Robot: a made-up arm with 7 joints.
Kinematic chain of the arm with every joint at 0, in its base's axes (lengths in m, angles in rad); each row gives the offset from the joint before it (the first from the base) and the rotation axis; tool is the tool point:
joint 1: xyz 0 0.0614 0 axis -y
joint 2: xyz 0 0.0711 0 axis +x
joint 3: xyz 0 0 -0.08 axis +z
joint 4: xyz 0 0 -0.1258 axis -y
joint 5: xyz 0 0 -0.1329 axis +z
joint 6: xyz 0 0 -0.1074 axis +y
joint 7: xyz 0 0 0 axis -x
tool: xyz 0 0 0
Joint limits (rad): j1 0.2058..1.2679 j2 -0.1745..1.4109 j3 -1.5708..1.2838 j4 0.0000..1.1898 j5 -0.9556..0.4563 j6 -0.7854..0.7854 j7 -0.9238..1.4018
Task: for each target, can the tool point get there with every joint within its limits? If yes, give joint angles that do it. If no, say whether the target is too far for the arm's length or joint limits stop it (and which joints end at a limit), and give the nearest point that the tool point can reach.
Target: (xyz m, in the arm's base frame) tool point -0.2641 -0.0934 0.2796
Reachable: no: joint limits stop it (at a limit: joint 1, joint 2, joint 4) | nearest point -0.0967 0.4538 0.1558 | short by 0.586 m
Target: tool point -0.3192 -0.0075 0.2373
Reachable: no: joint limits stop it (at a limit: joint 1, joint 2, joint 4) | nearest point -0.1284 0.4571 0.1225 | short by 0.515 m
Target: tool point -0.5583 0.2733 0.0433
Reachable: no: too far | nearest point -0.1379 0.4580 0.1093 | short by 0.464 m
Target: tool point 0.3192 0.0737 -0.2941
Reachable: yes | joints 0.6539 -0.0200 -0.5939 0.3832 -0.2575 0.3936 0.8593
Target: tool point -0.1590 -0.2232 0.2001
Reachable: no: joint limits stop it (at a limit: joint 1, joint 2, joint 4) | nearest point 0.2659 -0.1247 -0.0018 | short by 0.481 m
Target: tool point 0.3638 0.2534 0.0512
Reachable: yes | joints 1.1105 0.3270 0.0822 1.0473 -0.7840 -0.3869 0.1338
